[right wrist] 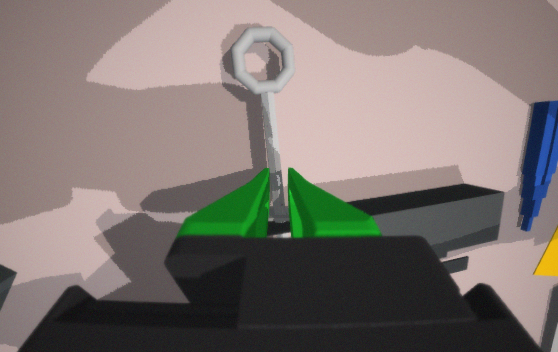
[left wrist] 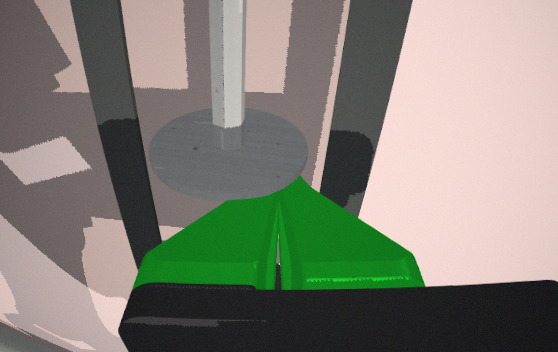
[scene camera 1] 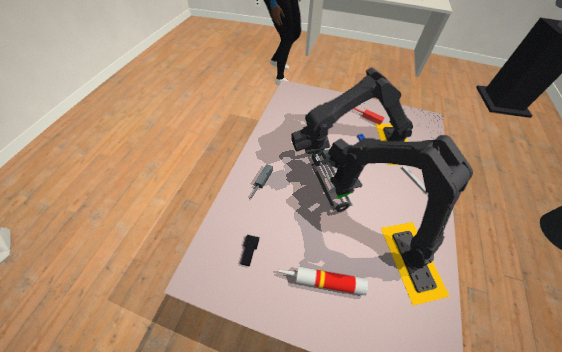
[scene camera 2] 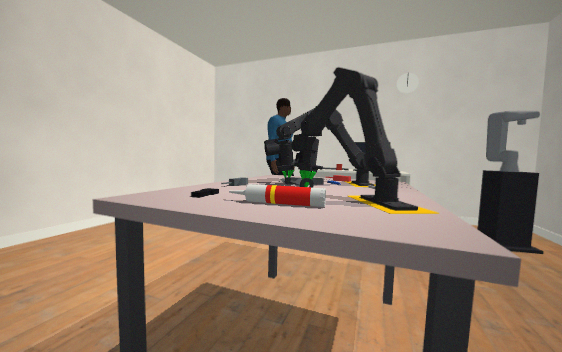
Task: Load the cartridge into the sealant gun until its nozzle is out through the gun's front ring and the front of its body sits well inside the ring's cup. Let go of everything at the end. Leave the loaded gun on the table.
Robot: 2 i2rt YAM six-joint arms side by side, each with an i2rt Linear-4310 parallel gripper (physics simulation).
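Frame: origin at the left arm's base, x ahead, y left, z up, level; millimetres.
Where they show: left gripper, between the fingertips: (left wrist: 278, 175) (scene camera 1: 338, 197); right gripper, between the fingertips: (right wrist: 278, 175) (scene camera 1: 313, 149); left arm's base, origin of its link: (scene camera 1: 413, 260) (scene camera 2: 385, 203); right arm's base, origin of its link: (scene camera 2: 361, 184).
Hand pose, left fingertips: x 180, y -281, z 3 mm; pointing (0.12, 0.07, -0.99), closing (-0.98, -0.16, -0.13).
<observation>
Each offset is from my left fingertips to the top centre of the thing. "*": to the spot under its first point.
The white, red and yellow cartridge @(dx +149, dy +285, dz +47 mm) (scene camera 1: 335, 281) (scene camera 2: 290, 195) lies on the table outside the gun, its nozzle toward the picture's left. The gun's dark rails @(* dx -15, dy -58, dz +20 mm) (left wrist: 375, 50) lie under my grippers, with the front ring @(* dx +33, dy +57, dz +32 mm) (scene camera 1: 336, 207) at the lower end. The plunger disc @(dx +15, dy -23, dz +42 mm) (left wrist: 200, 150) is between the rails on its pale rod @(* dx +17, dy -49, dz +23 mm) (left wrist: 228, 60). My left gripper (scene camera 2: 307, 176) (left wrist: 278, 175) is shut and empty, its tips at the disc's edge. My right gripper (scene camera 2: 287, 174) (right wrist: 278, 175) is shut to a narrow gap astride the rod @(* dx +46, dy -290, dz +14 mm) (right wrist: 267, 107), near its pull ring @(* dx +48, dy -330, dz +12 mm) (right wrist: 263, 35), not visibly gripping it.
A black block @(dx +364, dy +151, dz +12 mm) (scene camera 1: 249, 245) (scene camera 2: 205, 192) and a grey tool @(dx +291, dy -116, dz +27 mm) (scene camera 1: 264, 176) (scene camera 2: 238, 181) lie toward the left edge. A red tool @(dx -293, dy -430, dz +27 mm) (scene camera 1: 373, 116) (scene camera 2: 342, 178), a blue piece @(dx -213, dy -247, dz +7 mm) (scene camera 1: 361, 137) (right wrist: 540, 150) and a pale bar @(dx -347, dy -25, dz +7 mm) (scene camera 1: 414, 179) lie toward the arm bases.
</observation>
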